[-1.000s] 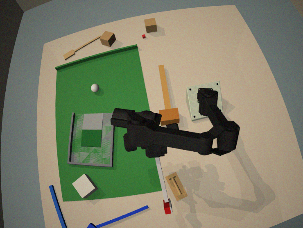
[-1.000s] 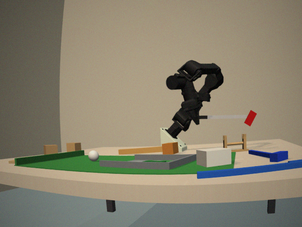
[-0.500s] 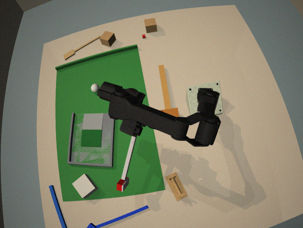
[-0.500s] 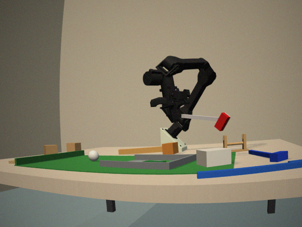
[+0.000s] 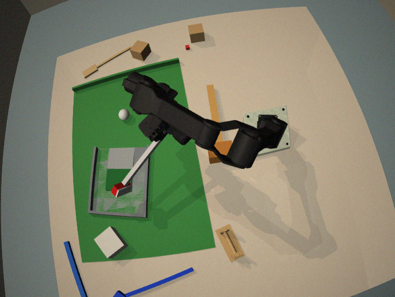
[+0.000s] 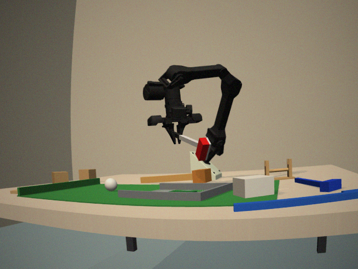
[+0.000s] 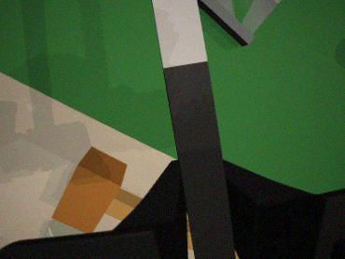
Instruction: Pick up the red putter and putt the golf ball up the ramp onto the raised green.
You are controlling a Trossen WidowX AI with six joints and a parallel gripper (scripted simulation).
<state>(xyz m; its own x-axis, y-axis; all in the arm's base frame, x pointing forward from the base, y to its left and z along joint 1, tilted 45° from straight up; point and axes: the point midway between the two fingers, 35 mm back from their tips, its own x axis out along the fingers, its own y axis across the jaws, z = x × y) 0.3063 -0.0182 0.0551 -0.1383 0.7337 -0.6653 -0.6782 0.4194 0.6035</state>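
Right now the red putter is 80 mm ahead of my gripper tip and 90 mm to the left of it. From my gripper tip the other things lie so: white block (240 mm ahead, 330 mm to the left, 120 mm below); small rack (150 mm behind, 330 mm to the left, 120 mm below); white golf ball (200 mm ahead, 150 mm to the right, 130 mm below).
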